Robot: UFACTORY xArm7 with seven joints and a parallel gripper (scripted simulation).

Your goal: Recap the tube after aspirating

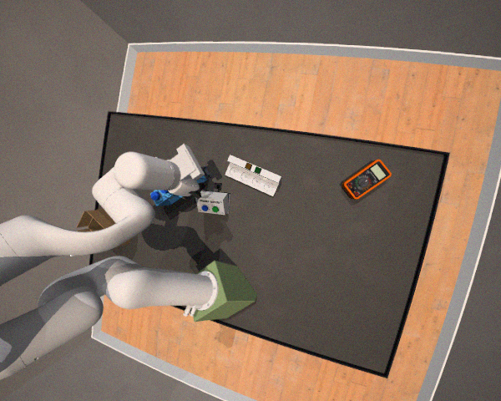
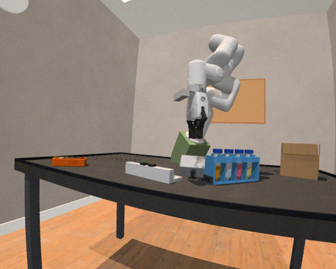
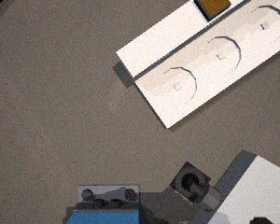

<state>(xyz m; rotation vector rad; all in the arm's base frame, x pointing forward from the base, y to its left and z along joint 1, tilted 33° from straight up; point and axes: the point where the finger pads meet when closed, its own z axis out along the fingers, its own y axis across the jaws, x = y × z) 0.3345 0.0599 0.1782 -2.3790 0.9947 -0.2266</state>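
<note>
My gripper is now 90 mm to the right of the tube neck and 60 mm above it. The rest, counted from my hand: blue cycle key 110 mm below, 110 mm behind, 10 mm to the right; blue cap 90 mm to the left, 60 mm below; key housing 120 mm below, 80 mm behind, 30 mm to the right.
</note>
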